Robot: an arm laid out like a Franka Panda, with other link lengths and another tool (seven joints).
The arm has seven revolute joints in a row. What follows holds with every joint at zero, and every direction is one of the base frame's. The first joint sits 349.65 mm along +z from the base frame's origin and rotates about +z. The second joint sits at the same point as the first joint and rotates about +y. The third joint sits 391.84 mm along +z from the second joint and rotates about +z. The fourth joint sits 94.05 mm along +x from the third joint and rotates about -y. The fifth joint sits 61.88 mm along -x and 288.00 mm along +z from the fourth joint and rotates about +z. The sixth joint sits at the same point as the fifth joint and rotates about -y. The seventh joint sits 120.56 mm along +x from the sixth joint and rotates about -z. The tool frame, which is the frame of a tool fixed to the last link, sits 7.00 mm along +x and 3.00 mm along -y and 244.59 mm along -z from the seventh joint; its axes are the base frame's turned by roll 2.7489, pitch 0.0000 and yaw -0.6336 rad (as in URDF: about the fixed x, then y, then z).
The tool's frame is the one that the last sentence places.
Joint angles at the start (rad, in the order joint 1, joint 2, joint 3, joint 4, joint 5, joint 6, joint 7):
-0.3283 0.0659 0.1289 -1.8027 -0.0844 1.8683 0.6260
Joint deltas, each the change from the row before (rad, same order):
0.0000 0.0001 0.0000 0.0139 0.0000 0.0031 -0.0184
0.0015 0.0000 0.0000 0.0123 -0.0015 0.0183 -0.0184
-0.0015 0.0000 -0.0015 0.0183 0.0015 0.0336 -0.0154
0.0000 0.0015 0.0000 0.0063 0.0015 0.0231 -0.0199
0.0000 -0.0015 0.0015 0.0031 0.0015 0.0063 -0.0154
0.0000 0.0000 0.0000 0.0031 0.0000 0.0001 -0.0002
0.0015 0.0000 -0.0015 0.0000 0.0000 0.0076 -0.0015
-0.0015 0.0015 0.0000 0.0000 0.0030 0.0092 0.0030
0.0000 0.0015 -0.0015 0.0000 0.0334 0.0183 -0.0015
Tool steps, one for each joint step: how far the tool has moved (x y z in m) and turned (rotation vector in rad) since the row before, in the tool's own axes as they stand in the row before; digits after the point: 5 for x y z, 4 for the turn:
0.00186 -0.00152 -0.00730 0.0159 0.0118 -0.0138
0.00245 -0.00401 -0.00988 0.0284 0.0183 -0.0134
0.00640 -0.00603 -0.01550 0.0486 0.0201 -0.0030
0.00260 -0.00483 -0.00712 0.0265 0.0154 -0.0141
-0.00002 -0.00132 -0.00380 0.0107 0.0088 -0.0137
0.00048 -0.00025 -0.00151 0.0029 0.0012 0.0005
0.00070 -0.00123 -0.00154 0.0070 0.0034 -0.0002
0.00117 -0.00173 -0.00094 0.0081 -0.0018 0.0053
-0.00284 -0.00509 -0.00349 0.0273 -0.0251 0.0039

